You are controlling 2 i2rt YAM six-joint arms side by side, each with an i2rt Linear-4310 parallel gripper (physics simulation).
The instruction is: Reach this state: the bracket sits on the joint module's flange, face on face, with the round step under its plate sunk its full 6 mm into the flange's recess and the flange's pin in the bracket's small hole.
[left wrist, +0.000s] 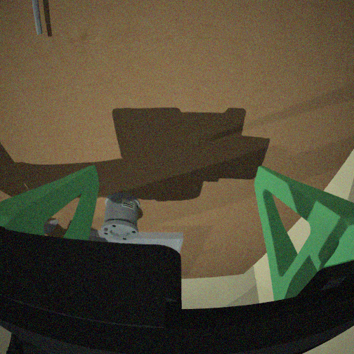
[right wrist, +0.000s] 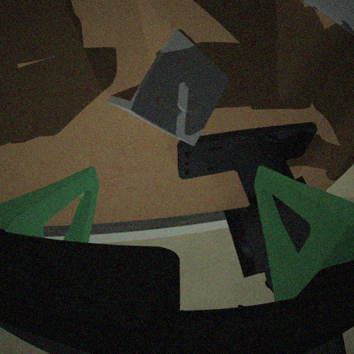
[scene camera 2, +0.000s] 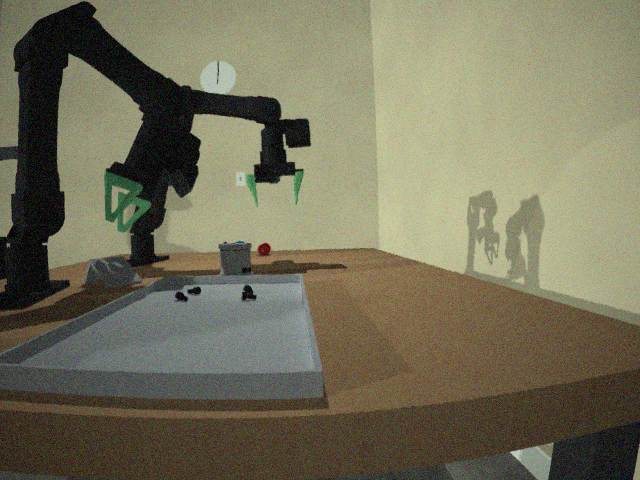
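Seen in the pictures: left gripper, between the fingertips: [scene camera 2: 276,205]; right gripper, between the fingertips: [scene camera 2: 115,226]; left arm's base, origin of its link: [scene camera 2: 143,262]; right arm's base, origin of its link: [scene camera 2: 29,296].
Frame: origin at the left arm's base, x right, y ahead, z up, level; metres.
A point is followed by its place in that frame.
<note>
The grey cylindrical joint module [left wrist: 121,215] stands low in the left wrist view, its flange with small holes toward the camera. An angular grey piece [scene camera 2: 111,272] {x 0.383, y 0.148, z 0.022 m} [right wrist: 182,95], which looks like the bracket, rests on the table left of the tray. Its round step and small hole cannot be made out. My left gripper [scene camera 2: 276,205] {x -0.006, y 0.369, z 0.140 m} [left wrist: 176,174] is open and empty, high above the table. My right gripper [scene camera 2: 115,225] {x 0.345, y 0.136, z 0.098 m} [right wrist: 176,175] is open and empty, above the grey piece in scene camera 2, not touching it.
A shallow grey tray [scene camera 2: 160,384] {x 0.778, y 0.433, z 0.009 m} holds several small black parts [scene camera 2: 248,293] {x 0.501, y 0.419, z 0.011 m} [scene camera 2: 180,296] {x 0.512, y 0.332, z 0.009 m}. A grey box-like object [scene camera 2: 235,258] {x 0.276, y 0.340, z 0.035 m} stands behind it, beside a red round object [scene camera 2: 263,249] {x -0.180, y 0.296, z 0.019 m}. A black arm base [right wrist: 245,150] is near the grey piece. Shadows cover parts of the table.
</note>
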